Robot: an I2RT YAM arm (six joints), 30 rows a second.
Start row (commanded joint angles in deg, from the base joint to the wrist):
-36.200 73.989 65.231 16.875 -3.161 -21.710
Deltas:
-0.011 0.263 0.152 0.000 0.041 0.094
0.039 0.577 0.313 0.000 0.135 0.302
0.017 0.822 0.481 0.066 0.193 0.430
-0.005 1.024 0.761 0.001 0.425 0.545
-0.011 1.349 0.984 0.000 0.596 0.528
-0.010 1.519 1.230 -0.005 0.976 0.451
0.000 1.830 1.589 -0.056 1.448 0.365
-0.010 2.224 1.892 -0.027 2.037 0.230
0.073 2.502 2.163 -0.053 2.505 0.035
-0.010 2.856 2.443 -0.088 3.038 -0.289
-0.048 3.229 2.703 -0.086 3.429 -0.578
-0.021 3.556 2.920 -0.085 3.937 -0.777
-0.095 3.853 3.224 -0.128 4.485 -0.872
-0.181 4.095 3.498 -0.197 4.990 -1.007
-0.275 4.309 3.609 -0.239 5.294 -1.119
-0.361 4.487 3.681 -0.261 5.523 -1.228
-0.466 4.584 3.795 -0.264 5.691 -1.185
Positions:
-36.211 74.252 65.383 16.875 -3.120 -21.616
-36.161 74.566 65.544 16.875 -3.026 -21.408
-36.183 74.811 65.712 16.941 -2.968 -21.280
-36.205 75.013 65.992 16.876 -2.736 -21.165
-36.211 75.338 66.215 16.875 -2.565 -21.182
-36.210 75.508 66.461 16.870 -2.185 -21.259
-36.200 75.819 66.820 16.819 -1.713 -21.345
-36.210 76.213 67.123 16.848 -1.124 -21.480
-36.127 76.491 67.394 16.822 -0.656 -21.675
-36.210 76.845 67.674 16.787 -0.123 -21.999
-36.248 77.218 67.934 16.789 0.268 -22.288
-36.221 77.545 68.151 16.790 0.776 -22.487
-36.295 77.842 68.455 16.747 1.324 -22.582
-36.381 78.084 68.729 16.678 1.829 -22.717
-36.475 78.298 68.840 16.636 2.133 -22.829
-36.561 78.476 68.912 16.614 2.362 -22.938
-36.666 78.573 69.026 16.611 2.530 -22.895

